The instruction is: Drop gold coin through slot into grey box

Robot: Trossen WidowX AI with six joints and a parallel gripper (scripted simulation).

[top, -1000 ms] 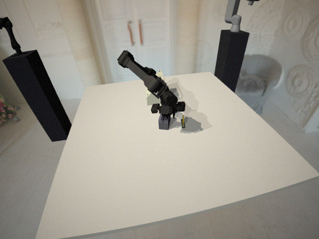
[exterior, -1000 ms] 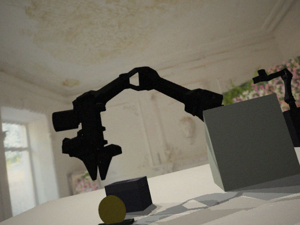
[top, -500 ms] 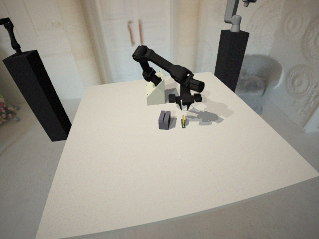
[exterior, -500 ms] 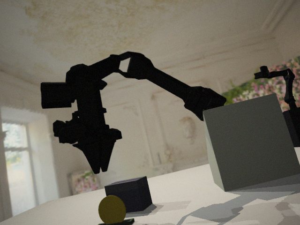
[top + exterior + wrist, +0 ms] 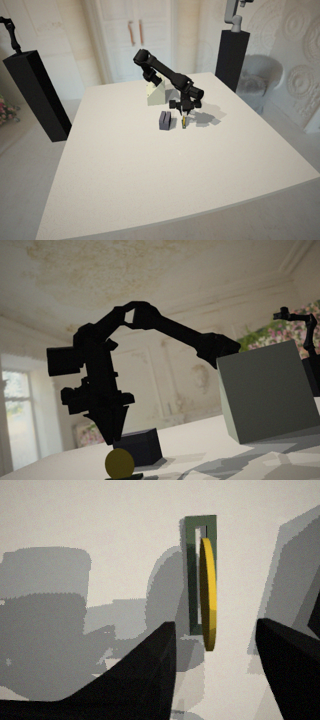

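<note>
My gripper tip is now 4 cm above the gold coin.
</note>
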